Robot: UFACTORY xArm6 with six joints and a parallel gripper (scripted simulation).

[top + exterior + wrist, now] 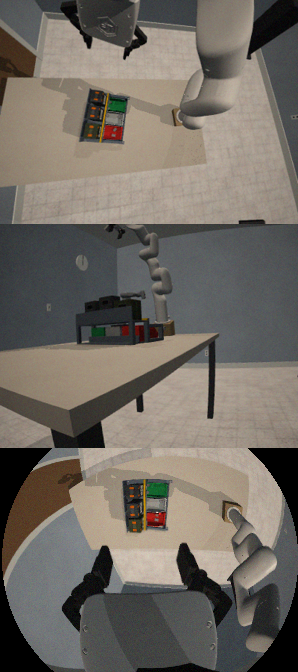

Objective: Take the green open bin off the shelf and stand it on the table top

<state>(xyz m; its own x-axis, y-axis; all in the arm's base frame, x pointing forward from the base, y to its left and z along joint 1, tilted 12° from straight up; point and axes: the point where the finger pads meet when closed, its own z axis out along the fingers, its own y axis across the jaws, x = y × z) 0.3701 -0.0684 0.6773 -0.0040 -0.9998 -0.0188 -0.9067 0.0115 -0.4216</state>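
Now: hand 650 mm above the green open bin and 80 mm short of it. The rest, counted from my hand: yellow strip: 590 mm below, 130 mm ahead, 110 mm to the left; then red bin: 650 mm below, 220 mm to the left, 80 mm ahead; then grey bin: 650 mm below, 110 mm to the left, 80 mm ahead.
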